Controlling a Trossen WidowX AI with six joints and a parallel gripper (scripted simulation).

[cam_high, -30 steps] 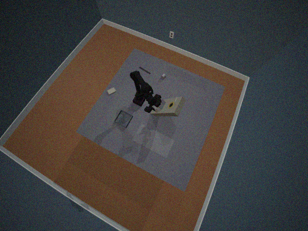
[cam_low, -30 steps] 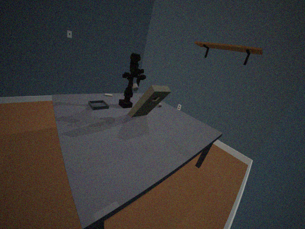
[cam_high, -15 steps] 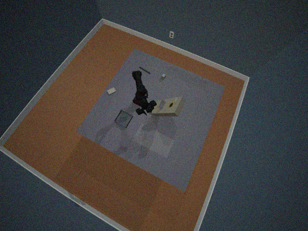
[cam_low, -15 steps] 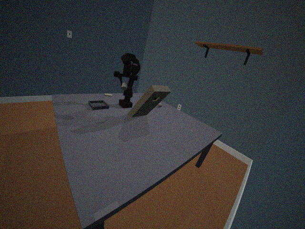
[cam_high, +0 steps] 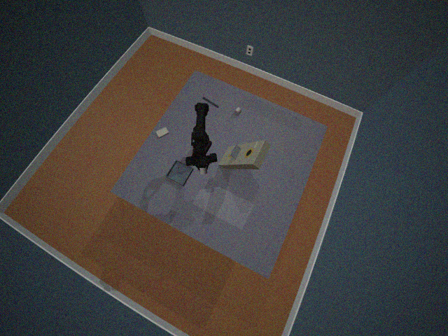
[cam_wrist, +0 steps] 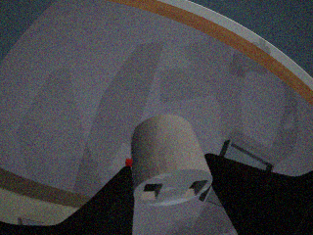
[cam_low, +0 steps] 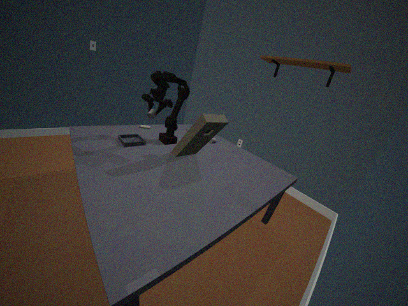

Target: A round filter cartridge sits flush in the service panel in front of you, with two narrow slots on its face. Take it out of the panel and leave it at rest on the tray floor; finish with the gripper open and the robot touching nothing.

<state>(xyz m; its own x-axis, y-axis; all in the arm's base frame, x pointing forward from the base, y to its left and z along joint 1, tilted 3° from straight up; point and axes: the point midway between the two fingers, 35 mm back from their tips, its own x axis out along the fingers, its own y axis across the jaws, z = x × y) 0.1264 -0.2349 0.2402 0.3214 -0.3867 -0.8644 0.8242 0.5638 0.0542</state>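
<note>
Now: the dark square tray 210 mm behind my gripper tip, 40 mm to the right of it and 260 mm below it. From my gripper tip the other things lie so: cream service panel 180 mm ahead, 230 mm to the left, 90 mm below; then small cream block 510 mm behind, 200 mm to the left, 260 mm below; then white round filter cartridge right at my gripper tip.
</note>
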